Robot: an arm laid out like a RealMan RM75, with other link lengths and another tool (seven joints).
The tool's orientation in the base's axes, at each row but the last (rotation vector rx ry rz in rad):
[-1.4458 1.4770 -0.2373]
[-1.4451 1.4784 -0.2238]
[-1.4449 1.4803 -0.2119]
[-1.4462 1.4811 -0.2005]
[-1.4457 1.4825 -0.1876]
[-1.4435 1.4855 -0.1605]
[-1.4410 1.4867 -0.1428]
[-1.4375 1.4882 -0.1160]
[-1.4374 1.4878 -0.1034]
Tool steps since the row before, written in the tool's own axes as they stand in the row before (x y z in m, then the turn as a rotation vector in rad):
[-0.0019 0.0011 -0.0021 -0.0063 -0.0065 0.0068]
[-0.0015 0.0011 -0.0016 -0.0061 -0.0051 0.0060]
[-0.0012 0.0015 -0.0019 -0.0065 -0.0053 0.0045]
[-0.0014 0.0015 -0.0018 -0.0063 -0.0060 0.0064]
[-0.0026 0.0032 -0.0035 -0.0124 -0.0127 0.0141]
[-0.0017 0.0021 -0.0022 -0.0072 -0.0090 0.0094]
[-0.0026 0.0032 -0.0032 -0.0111 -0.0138 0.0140]
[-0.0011 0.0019 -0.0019 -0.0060 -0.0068 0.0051]
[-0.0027 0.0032 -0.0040 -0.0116 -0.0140 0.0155]
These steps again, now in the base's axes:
[-0.0027 0.0009 0.0011 0.0077 0.0069 0.0047]
[-0.0022 0.0007 0.0007 0.0063 0.0067 0.0040]
[-0.0026 0.0004 0.0004 0.0052 0.0062 0.0050]
[-0.0026 0.0006 0.0005 0.0071 0.0068 0.0045]
[-0.0052 0.0012 0.0008 0.0156 0.0139 0.0088]
[-0.0034 0.0008 0.0005 0.0110 0.0083 0.0057]
[-0.0050 0.0013 0.0008 0.0166 0.0125 0.0089]
[-0.0029 0.0004 0.0003 0.0068 0.0056 0.0055]
[-0.0056 0.0008 0.0013 0.0176 0.0137 0.0086]

